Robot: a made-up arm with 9 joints. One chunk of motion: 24 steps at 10 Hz.
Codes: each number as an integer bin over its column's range. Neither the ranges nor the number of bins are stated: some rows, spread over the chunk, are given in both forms.
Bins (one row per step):
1: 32 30 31 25 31 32
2: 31 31 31 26 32 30
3: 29 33 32 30 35 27
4: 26 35 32 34 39 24
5: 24 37 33 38 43 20
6: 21 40 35 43 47 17
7: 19 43 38 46 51 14
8: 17 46 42 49 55 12
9: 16 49 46 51 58 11
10: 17 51 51 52 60 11
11: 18 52 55 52 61 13
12: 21 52 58 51 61 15
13: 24 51 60 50 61 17
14: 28 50 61 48 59 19
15: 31 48 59 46 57 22
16: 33 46 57 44 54 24
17: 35 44 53 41 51 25
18: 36 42 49 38 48 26
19: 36 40 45 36 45 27
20: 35 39 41 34 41 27
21: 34 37 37 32 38 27
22: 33 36 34 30 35 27
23: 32 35 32 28 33 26
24: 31 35 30 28 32 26
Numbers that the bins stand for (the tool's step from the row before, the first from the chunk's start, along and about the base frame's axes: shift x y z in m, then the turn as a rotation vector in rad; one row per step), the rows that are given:
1: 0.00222 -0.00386 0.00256 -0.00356 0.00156 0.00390
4: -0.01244 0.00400 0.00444 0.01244 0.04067 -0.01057
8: -0.03444 0.02129 0.02333 0.03911 0.11889 -0.03229
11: -0.03200 0.03071 0.04789 0.04444 0.14822 -0.03048
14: -0.00756 0.02757 0.05922 0.03733 0.13844 -0.01962
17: 0.00956 0.01814 0.04411 0.02489 0.09933 -0.00876
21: 0.00711 0.00714 0.01389 0.00889 0.03578 -0.00514
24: -0.00022 0.00400 0.00067 0.00178 0.00644 -0.00695
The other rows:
2: -0.00022 -0.00229 0.00256 -0.00178 0.00644 0.00029
3: -0.00511 0.00086 0.00444 0.00533 0.02111 -0.00514
5: -0.01733 0.00714 0.00633 0.01956 0.06022 -0.01781
6: -0.02467 0.01186 0.01011 0.02844 0.07978 -0.02324
7: -0.02956 0.01657 0.01578 0.03378 0.09933 -0.02867
9: -0.03689 0.02600 0.03089 0.04267 0.13356 -0.03410
10: -0.03444 0.02914 0.04033 0.04444 0.14333 -0.03410
12: -0.02467 0.03071 0.05356 0.04267 0.14822 -0.02686
13: -0.01733 0.02914 0.05733 0.04089 0.14822 -0.02324
15: -0.00022 0.02443 0.05544 0.03378 0.12867 -0.01419
16: 0.00467 0.02129 0.05167 0.03022 0.11400 -0.01057
18: 0.01200 0.01500 0.03656 0.01956 0.08467 -0.00695
19: 0.01200 0.01186 0.02900 0.01600 0.07000 -0.00514
20: 0.00956 0.01029 0.02144 0.01244 0.05044 -0.00514
22: 0.00467 0.00557 0.00822 0.00533 0.02111 -0.00514
23: 0.00222 0.00400 0.00444 0.00178 0.01133 -0.00695

